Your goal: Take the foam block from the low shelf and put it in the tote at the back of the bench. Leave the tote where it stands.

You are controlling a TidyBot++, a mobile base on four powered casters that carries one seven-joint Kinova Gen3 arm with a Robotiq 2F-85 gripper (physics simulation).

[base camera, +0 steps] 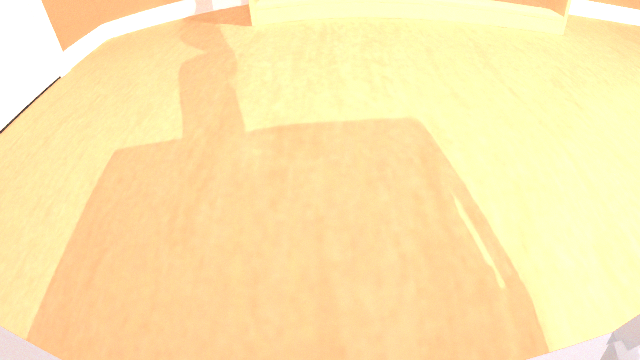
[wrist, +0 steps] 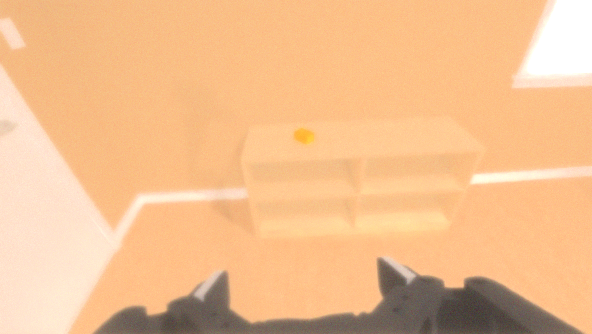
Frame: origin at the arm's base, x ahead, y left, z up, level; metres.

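Seen in the pictures: gripper, fingertip midpoint: (wrist: 303, 280).
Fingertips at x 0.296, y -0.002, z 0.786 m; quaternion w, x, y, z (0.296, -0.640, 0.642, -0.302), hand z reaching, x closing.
Observation:
A point is followed by its place in that frame.
A small yellow-orange block (wrist: 303, 135) {z 0.258, x 1.389, y -0.089 m}, which looks like the foam block, lies on the top board of a low wooden shelf (wrist: 400, 137) {z 0.213, x 1.374, y -0.608 m} (base camera: 410, 11) {z -0.367, x 1.246, y -0.314 m}, left of its middle in the wrist view. In the base camera view the shelf's lower front edge shows at the top. My gripper (wrist: 303, 280) {z 0.786, x 0.296, y -0.002 m} is open, with nothing between its fingers. It is in the air, well short of the shelf. The tote and the bench do not show in either view.
A wall with a white baseboard (wrist: 190, 195) {z -0.341, x 1.674, y 0.743 m} (base camera: 145, 21) {z -0.363, x 1.677, y 0.854 m} runs behind the shelf. A white door (wrist: 40, 190) {z 0.227, x 1.131, y 1.130 m} (base camera: 22, 55) {z -0.217, x 1.104, y 1.131 m} stands at the left. A bright window (wrist: 562, 42) {z 0.613, x 1.617, y -1.573 m} is at the upper right. A shadow falls across the wooden floor (base camera: 550, 165) {z -0.396, x 0.473, y -0.387 m}.

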